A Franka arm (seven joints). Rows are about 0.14 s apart.
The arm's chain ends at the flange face. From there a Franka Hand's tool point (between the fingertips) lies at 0.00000 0.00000 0.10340 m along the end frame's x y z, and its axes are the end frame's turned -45 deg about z.
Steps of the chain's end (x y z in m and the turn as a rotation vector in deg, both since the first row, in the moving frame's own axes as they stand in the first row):
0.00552 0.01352 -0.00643 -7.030 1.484 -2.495
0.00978 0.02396 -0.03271 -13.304 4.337 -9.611
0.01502 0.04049 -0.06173 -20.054 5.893 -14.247
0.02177 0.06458 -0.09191 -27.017 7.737 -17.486
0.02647 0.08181 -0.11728 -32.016 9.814 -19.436
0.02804 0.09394 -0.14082 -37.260 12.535 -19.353
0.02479 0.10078 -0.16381 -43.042 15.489 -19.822
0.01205 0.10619 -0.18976 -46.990 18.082 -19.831
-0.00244 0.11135 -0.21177 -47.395 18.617 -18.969
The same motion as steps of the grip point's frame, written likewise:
-0.01248 0.02445 -0.00724 -6.020 -3.922 -2.495
-0.01943 0.04699 -0.03577 -12.474 -6.341 -9.611
-0.03145 0.07351 -0.06850 -18.347 -10.013 -14.247
-0.04695 0.10663 -0.10401 -24.575 -13.633 -17.486
-0.05664 0.13060 -0.13428 -29.578 -15.699 -19.436
-0.06494 0.14885 -0.16400 -35.210 -17.483 -19.353
-0.07250 0.16012 -0.19474 -41.388 -19.483 -19.822
-0.08488 0.16076 -0.22680 -46.013 -20.441 -19.831
-0.09899 0.15481 -0.24963 -46.678 -20.349 -18.969

